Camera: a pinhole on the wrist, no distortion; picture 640 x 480 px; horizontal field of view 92.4 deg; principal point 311.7 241.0 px. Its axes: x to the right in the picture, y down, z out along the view. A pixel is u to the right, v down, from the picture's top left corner.
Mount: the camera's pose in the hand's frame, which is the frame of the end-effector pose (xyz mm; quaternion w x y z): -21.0 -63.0 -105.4 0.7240 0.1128 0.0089 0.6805
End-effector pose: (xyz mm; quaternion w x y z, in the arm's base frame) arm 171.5 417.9 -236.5 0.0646 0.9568 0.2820 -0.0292
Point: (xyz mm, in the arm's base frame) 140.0 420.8 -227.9
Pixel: 513 325
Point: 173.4 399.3 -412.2
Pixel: 427 268
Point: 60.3 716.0 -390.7
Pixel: 60 156
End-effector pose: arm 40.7 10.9 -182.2 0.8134 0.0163 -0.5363 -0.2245
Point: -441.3 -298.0 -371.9
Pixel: 21 409
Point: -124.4 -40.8 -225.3
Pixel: 277 363
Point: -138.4 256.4 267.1
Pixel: 582 147
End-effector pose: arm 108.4 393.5 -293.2 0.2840 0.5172 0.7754 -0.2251
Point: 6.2 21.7 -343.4
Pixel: 203 432
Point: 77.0 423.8 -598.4
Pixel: 426 59
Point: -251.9 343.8 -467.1
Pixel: 39 19
